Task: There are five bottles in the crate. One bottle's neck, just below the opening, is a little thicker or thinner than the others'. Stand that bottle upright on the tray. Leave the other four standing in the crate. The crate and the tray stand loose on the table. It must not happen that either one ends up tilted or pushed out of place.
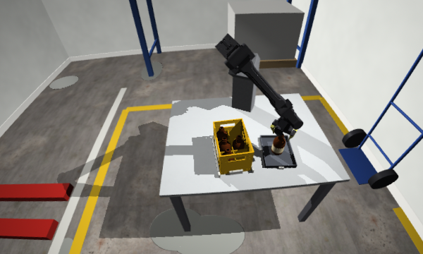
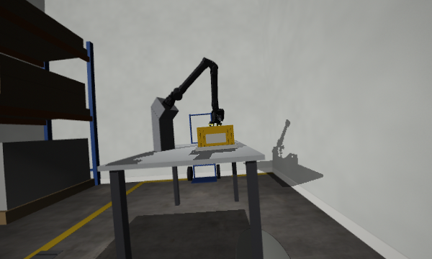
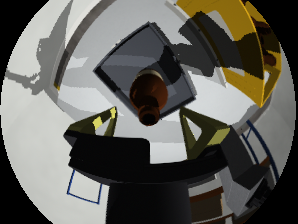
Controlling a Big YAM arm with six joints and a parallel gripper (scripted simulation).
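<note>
The brown bottle lies 60 mm below my hand. Also, from my hand: dark tray: 140 mm below; then crate: 270 mm to the right, 120 mm behind, 70 mm below.
</note>
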